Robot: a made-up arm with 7 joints.
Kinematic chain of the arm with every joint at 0, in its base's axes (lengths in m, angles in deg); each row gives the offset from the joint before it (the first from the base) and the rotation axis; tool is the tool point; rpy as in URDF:
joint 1: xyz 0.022 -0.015 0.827 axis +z
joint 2: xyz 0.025 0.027 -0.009 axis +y
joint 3: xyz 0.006 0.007 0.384 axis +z
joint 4: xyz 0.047 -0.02 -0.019 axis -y
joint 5: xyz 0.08 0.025 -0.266 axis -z
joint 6: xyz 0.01 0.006 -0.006 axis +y
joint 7: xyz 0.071 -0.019 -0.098 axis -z
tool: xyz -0.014 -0.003 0.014 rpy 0 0 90
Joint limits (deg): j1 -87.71..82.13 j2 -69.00..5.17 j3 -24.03..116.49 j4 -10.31..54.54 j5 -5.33..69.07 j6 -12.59..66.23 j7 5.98..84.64
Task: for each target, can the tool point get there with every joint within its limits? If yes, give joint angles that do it. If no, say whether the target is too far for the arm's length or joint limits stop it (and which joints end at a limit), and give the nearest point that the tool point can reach.
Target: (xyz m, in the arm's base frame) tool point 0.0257 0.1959 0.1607
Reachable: no: joint limits stop it (at a limit: joint 2, joint 3, joint 5, joint 6, joint 7) | nearest point 0.0269 0.2623 0.6987 | short by 0.542 m
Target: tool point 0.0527 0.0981 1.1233
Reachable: yes | joints 49.23 -60.94 10.00 19.43 31.96 -1.32 62.14
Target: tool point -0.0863 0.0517 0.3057
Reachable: no: joint limits stop it (at a limit: joint 2, joint 3, joint 5, joint 6, joint 7) | nearest point -0.1633 0.0991 0.7091 | short by 0.413 m
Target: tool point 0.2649 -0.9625 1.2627
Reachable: no: too far | nearest point 0.1555 -0.4836 1.0880 | short by 0.521 m
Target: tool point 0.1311 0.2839 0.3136
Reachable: no: joint limits stop it (at a limit: joint 2, joint 3, joint 5, joint 6, joint 7) | nearest point 0.1350 0.2946 0.6947 | short by 0.381 m
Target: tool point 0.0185 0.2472 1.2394
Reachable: yes | joints 58.57 -34.81 17.17 46.90 15.45 -1.18 68.87
